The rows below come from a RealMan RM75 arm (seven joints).
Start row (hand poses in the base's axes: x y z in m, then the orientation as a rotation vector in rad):
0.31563, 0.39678, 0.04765, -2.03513, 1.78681, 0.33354
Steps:
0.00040, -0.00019, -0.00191, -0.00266, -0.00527, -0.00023
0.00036, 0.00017, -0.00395, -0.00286, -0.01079, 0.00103
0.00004, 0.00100, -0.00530, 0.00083, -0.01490, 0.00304
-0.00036, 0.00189, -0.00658, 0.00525, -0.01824, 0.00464
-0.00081, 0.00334, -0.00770, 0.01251, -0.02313, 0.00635
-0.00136, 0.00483, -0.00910, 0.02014, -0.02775, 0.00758
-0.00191, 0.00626, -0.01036, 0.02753, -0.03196, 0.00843
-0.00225, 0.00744, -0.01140, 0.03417, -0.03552, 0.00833
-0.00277, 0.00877, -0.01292, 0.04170, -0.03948, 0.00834
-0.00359, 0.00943, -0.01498, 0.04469, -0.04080, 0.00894
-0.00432, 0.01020, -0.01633, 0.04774, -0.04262, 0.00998
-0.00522, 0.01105, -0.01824, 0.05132, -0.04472, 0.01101
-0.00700, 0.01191, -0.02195, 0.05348, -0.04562, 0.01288
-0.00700, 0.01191, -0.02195, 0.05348, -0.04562, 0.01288
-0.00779, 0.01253, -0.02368, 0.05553, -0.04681, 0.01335
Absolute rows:
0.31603, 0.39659, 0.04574, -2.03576, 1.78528, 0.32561
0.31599, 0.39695, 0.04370, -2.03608, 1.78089, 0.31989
0.31567, 0.39778, 0.04235, -2.03472, 1.77463, 0.31914
0.31527, 0.39867, 0.04107, -2.03260, 1.76885, 0.31970
0.31482, 0.40012, 0.03995, -2.02835, 1.76060, 0.32098
0.31427, 0.40161, 0.03855, -2.02344, 1.75279, 0.32270
0.31372, 0.40304, 0.03729, -2.01840, 1.74571, 0.32453
0.31338, 0.40422, 0.03625, -2.01309, 1.74031, 0.32615
0.31286, 0.40555, 0.03473, -2.00720, 1.73412, 0.32809
0.31204, 0.40621, 0.03267, -2.00546, 1.73124, 0.32930
0.31131, 0.40698, 0.03132, -2.00401, 1.72762, 0.33015
0.31041, 0.40783, 0.02941, -2.00212, 1.72357, 0.33114
0.30863, 0.40869, 0.02570, -2.00222, 1.72016, 0.33248
0.30863, 0.40869, 0.02570, -2.00222, 1.72016, 0.33248
0.30784, 0.40931, 0.02397, -2.00102, 1.71797, 0.33302

